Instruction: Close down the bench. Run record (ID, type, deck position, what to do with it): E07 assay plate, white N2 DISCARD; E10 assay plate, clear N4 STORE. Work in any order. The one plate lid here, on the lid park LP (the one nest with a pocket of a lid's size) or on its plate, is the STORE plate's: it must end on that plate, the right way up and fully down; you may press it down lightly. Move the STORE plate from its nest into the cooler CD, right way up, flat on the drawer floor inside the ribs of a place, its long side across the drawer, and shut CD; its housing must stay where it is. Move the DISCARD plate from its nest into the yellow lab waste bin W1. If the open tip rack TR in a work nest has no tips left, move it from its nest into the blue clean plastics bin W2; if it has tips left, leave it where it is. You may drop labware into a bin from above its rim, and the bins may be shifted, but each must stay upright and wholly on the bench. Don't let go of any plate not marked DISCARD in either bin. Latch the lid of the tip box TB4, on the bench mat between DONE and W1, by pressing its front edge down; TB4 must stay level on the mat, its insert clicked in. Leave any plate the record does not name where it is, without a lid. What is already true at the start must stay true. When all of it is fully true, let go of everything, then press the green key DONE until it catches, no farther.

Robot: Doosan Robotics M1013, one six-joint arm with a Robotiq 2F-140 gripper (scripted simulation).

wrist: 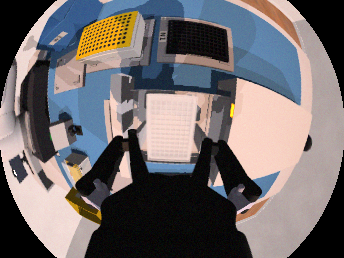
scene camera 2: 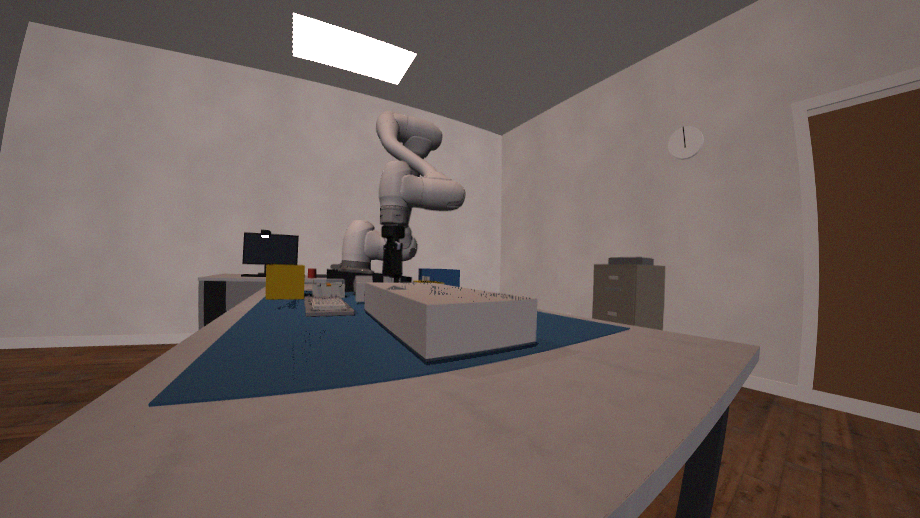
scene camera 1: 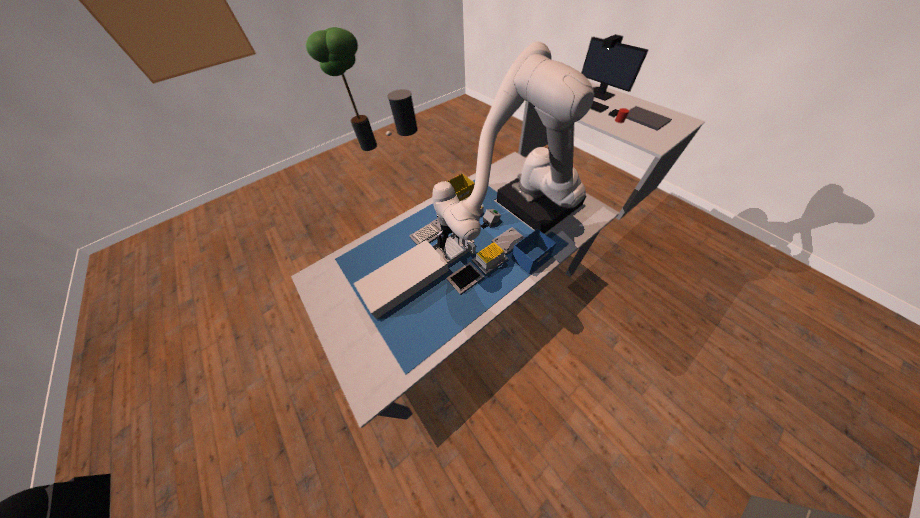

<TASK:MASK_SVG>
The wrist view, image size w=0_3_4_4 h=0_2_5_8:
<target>gripper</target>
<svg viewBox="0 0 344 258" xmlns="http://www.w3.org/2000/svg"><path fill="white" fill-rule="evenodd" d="M75 184L77 191L91 209L97 208L101 211L101 225L92 233L84 258L253 258L245 234L237 231L236 216L239 213L246 213L261 196L262 190L247 175L226 141L218 140L217 143L213 142L211 138L207 137L198 123L195 124L193 140L199 157L191 176L190 174L168 176L158 173L150 173L149 175L146 162L143 160L141 148L147 138L146 121L143 121L137 129L128 130L128 138L123 138L122 135L115 136L91 170ZM211 155L214 155L227 198L208 186ZM129 151L132 183L110 195L125 152Z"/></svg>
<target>white cooler CD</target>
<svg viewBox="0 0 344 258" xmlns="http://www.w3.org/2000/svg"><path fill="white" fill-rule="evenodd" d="M211 155L209 178L213 186L223 185L214 155ZM128 151L125 152L119 169L122 177L131 178ZM141 148L144 161L150 163L196 164L199 157L194 141L190 162L147 160L147 139ZM111 74L110 99L104 100L108 144L116 135L128 138L128 130L137 129L146 120L146 94L180 94L198 97L196 123L198 123L208 138L213 139L213 142L218 142L218 140L226 141L251 179L260 178L298 163L302 155L312 115L296 103L267 88L239 78L217 81L216 95L189 91L176 92L176 90L132 91L134 90L135 77L123 73Z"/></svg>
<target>black plate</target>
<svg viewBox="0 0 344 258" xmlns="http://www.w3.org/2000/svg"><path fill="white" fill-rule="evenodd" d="M169 20L166 54L191 55L229 62L226 29L192 21Z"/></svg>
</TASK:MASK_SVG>
